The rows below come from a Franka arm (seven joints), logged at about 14 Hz.
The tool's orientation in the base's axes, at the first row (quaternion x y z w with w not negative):
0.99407, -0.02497, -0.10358, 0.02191
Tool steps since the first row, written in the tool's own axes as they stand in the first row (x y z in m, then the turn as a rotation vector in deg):
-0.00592, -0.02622, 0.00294, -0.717, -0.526, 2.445
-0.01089, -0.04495, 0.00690, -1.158, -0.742, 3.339
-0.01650, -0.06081, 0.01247, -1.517, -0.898, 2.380
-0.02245, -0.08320, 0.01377, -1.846, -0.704, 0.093
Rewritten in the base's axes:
-0.00521, 0.02637, -0.00294, -1.183, 0.470, -2.269
-0.01004, 0.04518, -0.00671, -1.789, 0.675, -3.063
-0.01596, 0.06109, -0.01177, -1.935, 0.887, -2.060
-0.02104, 0.08370, -0.01292, -1.792, 0.799, 0.253

